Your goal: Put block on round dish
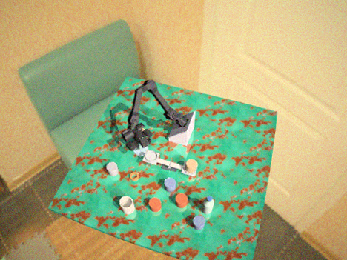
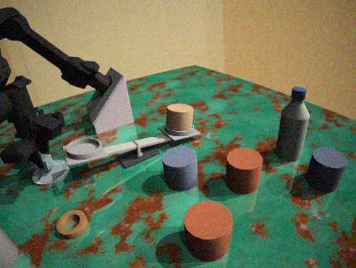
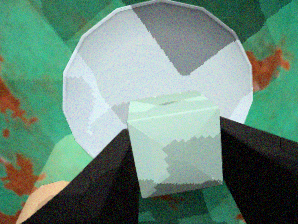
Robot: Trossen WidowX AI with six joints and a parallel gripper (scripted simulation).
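The round dish is 3 cm below my gripper tip. The rest, counted from my gripper tip: balance beam (24 cm to the left, 4 cm ahead, 1 cm above); grey cylinder (25 cm ahead, 6 cm to the right); pale green block (1 cm above).
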